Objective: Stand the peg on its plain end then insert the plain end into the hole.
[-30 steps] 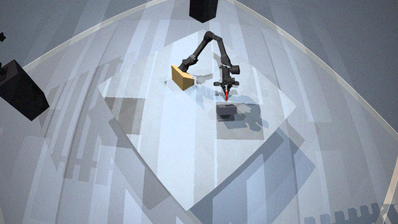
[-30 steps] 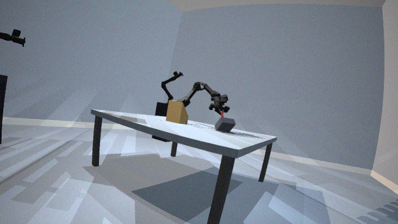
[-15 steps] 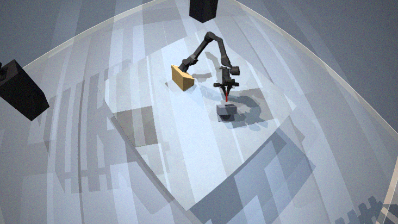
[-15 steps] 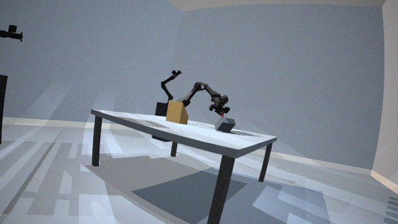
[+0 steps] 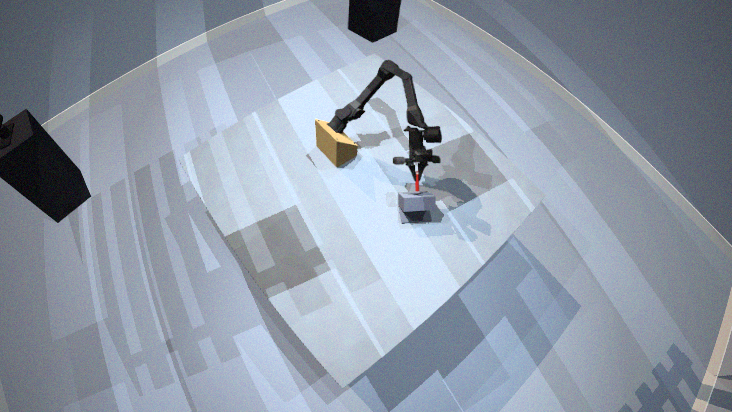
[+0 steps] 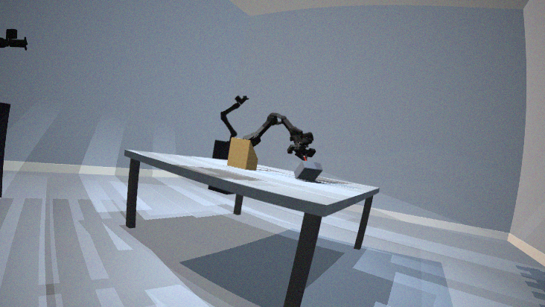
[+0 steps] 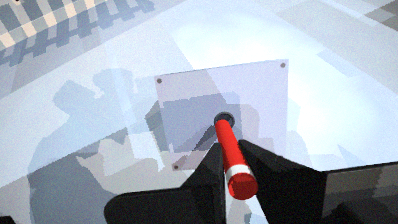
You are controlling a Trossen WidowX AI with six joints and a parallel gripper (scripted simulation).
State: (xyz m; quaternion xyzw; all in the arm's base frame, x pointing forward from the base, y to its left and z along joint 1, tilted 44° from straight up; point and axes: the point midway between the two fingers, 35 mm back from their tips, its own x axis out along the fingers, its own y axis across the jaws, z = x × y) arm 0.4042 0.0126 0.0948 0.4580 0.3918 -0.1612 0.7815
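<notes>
Now: the grey panel block 6 cm below my gripper tip, 4 cm to the right of it and 4 cm ahead of it. From my gripper tip the other things lie so: red peg: 1 cm to the left, 1 cm behind, 1 cm above.
</notes>
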